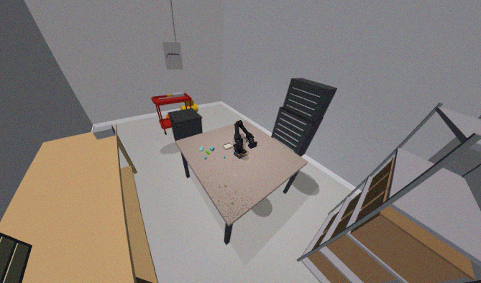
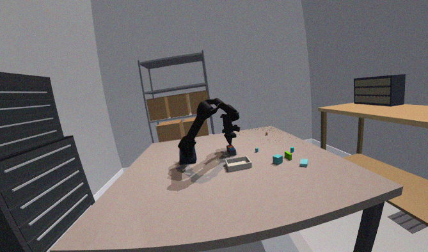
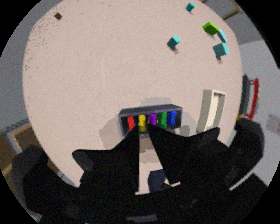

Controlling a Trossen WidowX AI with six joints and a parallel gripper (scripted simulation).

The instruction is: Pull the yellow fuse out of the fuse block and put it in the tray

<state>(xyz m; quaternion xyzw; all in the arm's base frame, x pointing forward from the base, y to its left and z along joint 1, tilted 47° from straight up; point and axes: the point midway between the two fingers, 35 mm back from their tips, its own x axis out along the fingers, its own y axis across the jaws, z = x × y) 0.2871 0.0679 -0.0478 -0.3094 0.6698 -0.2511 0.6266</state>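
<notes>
My gripper tip is 30 mm above the yellow fuse. The rest, counted from my gripper tip: tray: 10 mm ahead, 240 mm to the right, 50 mm below.
</notes>
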